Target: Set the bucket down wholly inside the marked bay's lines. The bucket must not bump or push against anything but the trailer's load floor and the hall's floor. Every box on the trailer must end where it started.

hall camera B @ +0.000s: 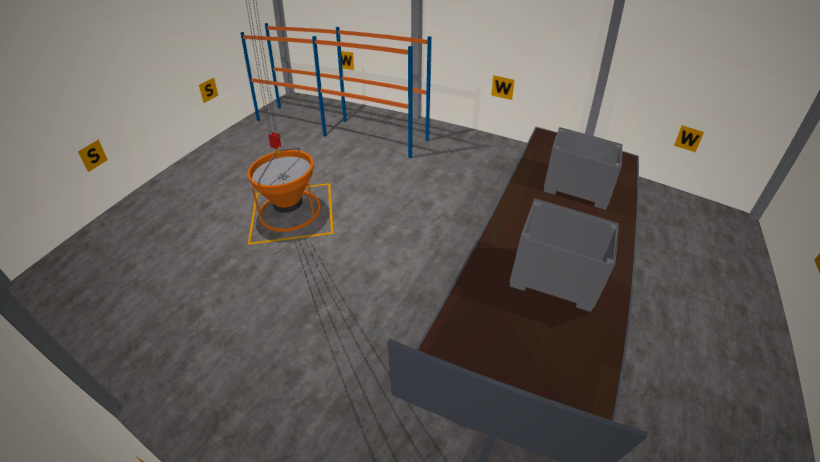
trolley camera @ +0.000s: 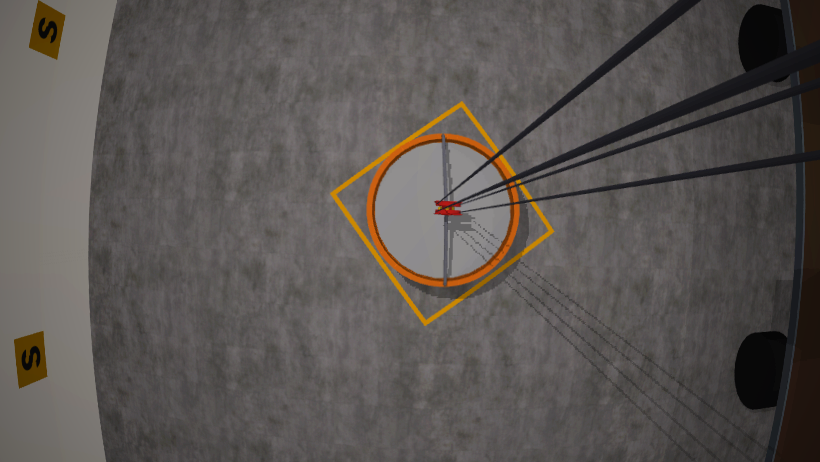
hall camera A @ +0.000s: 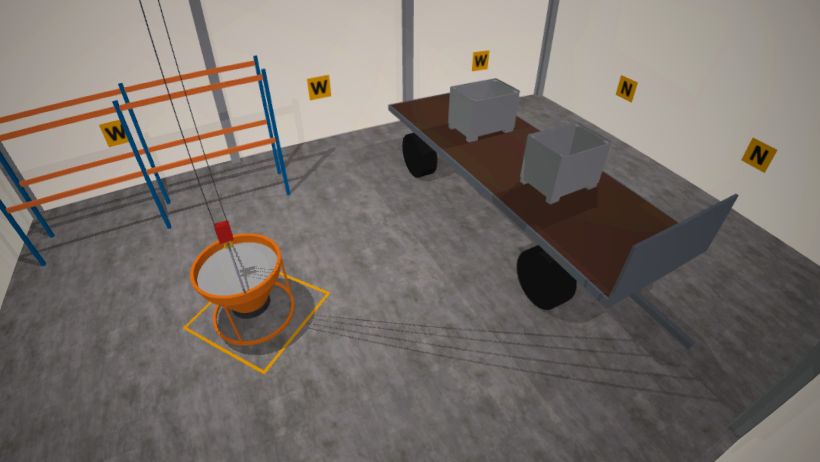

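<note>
The orange bucket (hall camera A: 243,299) (hall camera B: 281,193) (trolley camera: 401,229) is upright over the yellow-lined bay (hall camera A: 223,350) (hall camera B: 263,241) (trolley camera: 378,258). Its base ring shows inside the lines in both hall views. In the trolley view its wider rim reaches the upper two lines. Whether the ring touches the floor I cannot tell. My hook (hall camera A: 228,245) (hall camera B: 277,150) (trolley camera: 447,207), below the red block, holds the bucket's bail, and the ropes look straight. Two grey boxes (hall camera A: 484,109) (hall camera A: 565,166) (hall camera B: 582,172) (hall camera B: 565,258) stand on the trailer (hall camera A: 585,246) (hall camera B: 533,355), apart from the bucket.
A blue and orange rack (hall camera A: 142,166) (hall camera B: 410,103) stands by the W wall, behind the bucket in hall camera A. The trailer has a grey end board (hall camera A: 674,252) (hall camera B: 504,396) and black wheels (hall camera A: 546,278) (trolley camera: 760,370). The S wall (hall camera B: 143,123) (trolley camera: 57,200) is left of the bay.
</note>
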